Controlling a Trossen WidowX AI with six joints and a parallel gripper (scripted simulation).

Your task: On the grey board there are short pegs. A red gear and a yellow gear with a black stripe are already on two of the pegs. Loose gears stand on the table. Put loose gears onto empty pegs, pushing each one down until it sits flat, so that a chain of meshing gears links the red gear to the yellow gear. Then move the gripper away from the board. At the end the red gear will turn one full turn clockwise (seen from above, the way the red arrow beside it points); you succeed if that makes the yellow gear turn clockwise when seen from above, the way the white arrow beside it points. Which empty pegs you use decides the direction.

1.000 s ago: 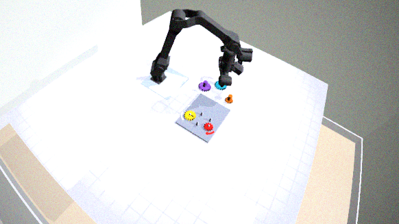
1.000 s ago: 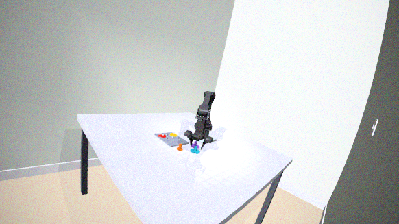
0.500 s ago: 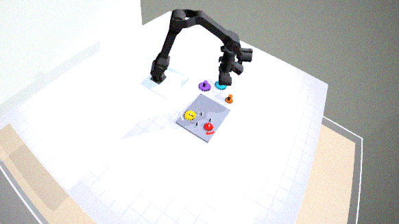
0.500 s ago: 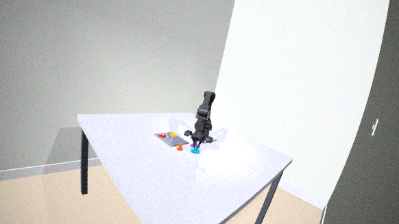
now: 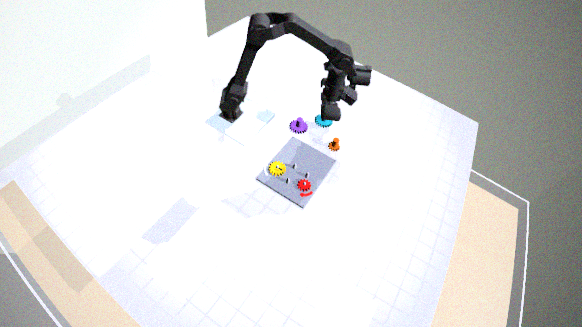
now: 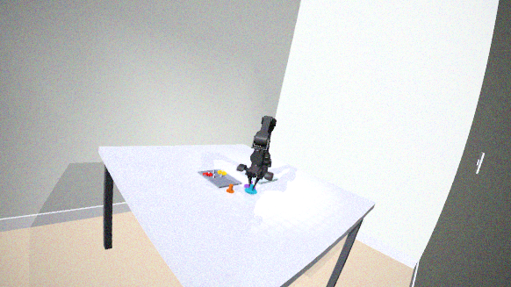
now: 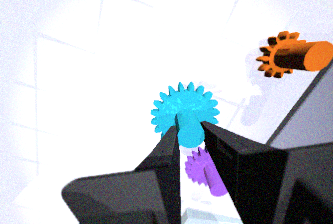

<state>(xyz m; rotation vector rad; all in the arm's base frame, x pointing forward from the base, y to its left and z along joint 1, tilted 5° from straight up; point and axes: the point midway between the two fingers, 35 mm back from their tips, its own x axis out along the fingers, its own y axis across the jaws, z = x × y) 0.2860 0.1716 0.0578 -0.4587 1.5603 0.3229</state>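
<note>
Right now my gripper tip is 80 mm short of the red gear, 270 mm to the left of it and 30 mm above it. Also, from my gripper tip: purple gear: 60 mm behind, 60 mm to the right, 30 mm below; then orange gear: 80 mm ahead, 70 mm to the right, 30 mm below; then cyan gear: 10 mm below.
</note>
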